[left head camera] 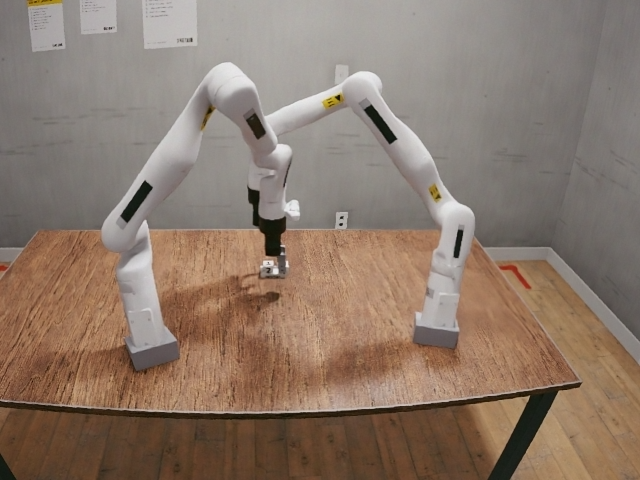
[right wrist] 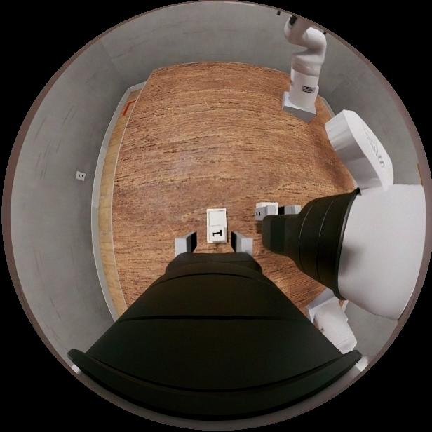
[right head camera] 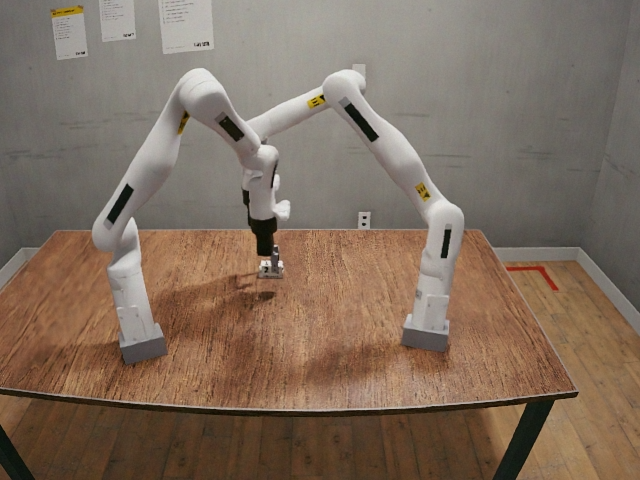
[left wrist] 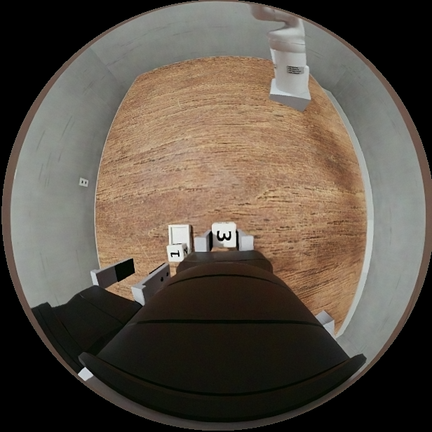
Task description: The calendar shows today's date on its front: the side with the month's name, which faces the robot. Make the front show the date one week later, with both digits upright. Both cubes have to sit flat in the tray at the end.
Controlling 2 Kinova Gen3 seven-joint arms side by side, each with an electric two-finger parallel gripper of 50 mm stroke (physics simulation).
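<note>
A white tray (left head camera: pixel 264 274) (left wrist: pixel 189 231) (right wrist: pixel 209 220) stands on the table. A white cube (left head camera: pixel 267 268) (left wrist: pixel 175 252) (right wrist: pixel 217 234) sits in its left half in the left head view, 2 on its front and 1 on top; the other half is empty. My left gripper (left head camera: pixel 281 261) (right head camera: pixel 275 261) (left wrist: pixel 223 236) (right wrist: pixel 266 213) is shut on the other cube (left wrist: pixel 223 234), held raised on the robot's side of the tray; a 3 shows on it in the left wrist view. My right gripper (left wrist: pixel 148 267) (right wrist: pixel 213 238) is open and empty above the tray, its fingers hidden in the head views.
The left arm's dark wrist part (right wrist: pixel 320 242) is close beside the right gripper in the right wrist view. The two arms overlap in both head views. The grey arm bases (left head camera: pixel 152 351) (left head camera: pixel 435 331) stand near the table's front edge. A wall is behind the table.
</note>
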